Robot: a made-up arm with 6 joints.
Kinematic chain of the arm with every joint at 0, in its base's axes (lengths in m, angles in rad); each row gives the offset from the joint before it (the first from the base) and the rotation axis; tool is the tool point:
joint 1: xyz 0 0 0.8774 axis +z
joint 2: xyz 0.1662 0 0 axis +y
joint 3: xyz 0 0 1.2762 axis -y
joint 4: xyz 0 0 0.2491 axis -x
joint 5: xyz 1.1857 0 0 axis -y
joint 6: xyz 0.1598 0 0 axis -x
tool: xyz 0 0 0
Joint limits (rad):
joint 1: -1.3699..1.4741
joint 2: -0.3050..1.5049
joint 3: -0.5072..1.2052
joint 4: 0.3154..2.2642
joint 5: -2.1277..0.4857
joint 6: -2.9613..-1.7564
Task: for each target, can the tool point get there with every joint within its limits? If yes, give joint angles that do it. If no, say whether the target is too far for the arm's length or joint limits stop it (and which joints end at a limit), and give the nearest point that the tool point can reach.
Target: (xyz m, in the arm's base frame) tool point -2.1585 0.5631 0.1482
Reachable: no: joint limits stop it (at a limit: joint 1, joint 2, joint 3, joint 5) | nearest point 0.0347 1.0746 -0.3330 | short by 2.303 m
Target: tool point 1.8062 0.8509 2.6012
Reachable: yes | joints 0.4541 0.4922 0.7646 1.4876 -0.1742 -2.5445
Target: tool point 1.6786 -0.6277 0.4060
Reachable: yes | joints -0.3193 1.0251 -0.2008 0.4880 -1.1738 -2.4156
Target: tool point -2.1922 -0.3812 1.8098
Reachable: no: joint limits stop it (at a limit: joint 2, joint 3, joint 4, joint 5) | nearest point -0.4893 -0.0851 3.2143 | short by 2.227 m
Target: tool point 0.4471 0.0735 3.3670
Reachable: yes | joints 0.4660 -0.1160 0.9471 1.4477 -1.0215 -2.8707
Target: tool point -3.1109 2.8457 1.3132
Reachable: no: too far | nearest point 0.1702 2.5274 1.3132 | short by 3.297 m
